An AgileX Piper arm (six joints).
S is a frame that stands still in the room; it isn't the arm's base.
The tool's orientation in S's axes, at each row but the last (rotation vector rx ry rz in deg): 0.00, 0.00, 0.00; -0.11, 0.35, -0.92; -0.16, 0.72, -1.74; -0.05, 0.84, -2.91
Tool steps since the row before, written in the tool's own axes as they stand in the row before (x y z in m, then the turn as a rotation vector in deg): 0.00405, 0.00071, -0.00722, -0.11, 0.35, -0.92; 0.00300, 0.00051, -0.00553, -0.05, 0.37, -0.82; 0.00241, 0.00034, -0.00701, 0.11, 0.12, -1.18; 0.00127, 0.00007, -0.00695, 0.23, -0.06, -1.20
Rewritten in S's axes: 0.00405, 0.00071, -0.00722, -0.11, 0.35, -0.92; 0.00297, 0.00045, -0.00555, -0.05, 0.37, -0.82; 0.00233, 0.00025, -0.00704, 0.10, 0.11, -1.18; 0.00117, 0.00000, -0.00697, 0.21, -0.07, -1.20
